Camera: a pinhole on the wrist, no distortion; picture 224 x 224 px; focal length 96.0 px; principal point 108.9 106.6 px. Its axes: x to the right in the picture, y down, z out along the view. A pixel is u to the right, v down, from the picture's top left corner.
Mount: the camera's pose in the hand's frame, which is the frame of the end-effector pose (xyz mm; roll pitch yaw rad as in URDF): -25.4 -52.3 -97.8 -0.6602 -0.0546 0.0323
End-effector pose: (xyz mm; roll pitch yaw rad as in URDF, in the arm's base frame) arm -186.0 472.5 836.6 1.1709 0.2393 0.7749
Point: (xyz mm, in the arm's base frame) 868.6 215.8 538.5
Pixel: outside the picture
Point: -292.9 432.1 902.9
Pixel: 45.0 137.0
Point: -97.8 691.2 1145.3
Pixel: 158.0 170.1
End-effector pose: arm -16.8 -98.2 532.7 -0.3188 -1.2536 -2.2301
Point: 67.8 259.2 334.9
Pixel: outside the picture
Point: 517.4 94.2 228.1
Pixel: 47.5 82.0
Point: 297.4 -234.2 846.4
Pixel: 176.4 110.9
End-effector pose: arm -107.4 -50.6 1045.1 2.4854 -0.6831 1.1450
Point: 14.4 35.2 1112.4
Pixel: 205.2 92.6
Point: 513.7 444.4 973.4
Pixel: 207.8 35.4
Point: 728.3 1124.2 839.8
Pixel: outside the picture
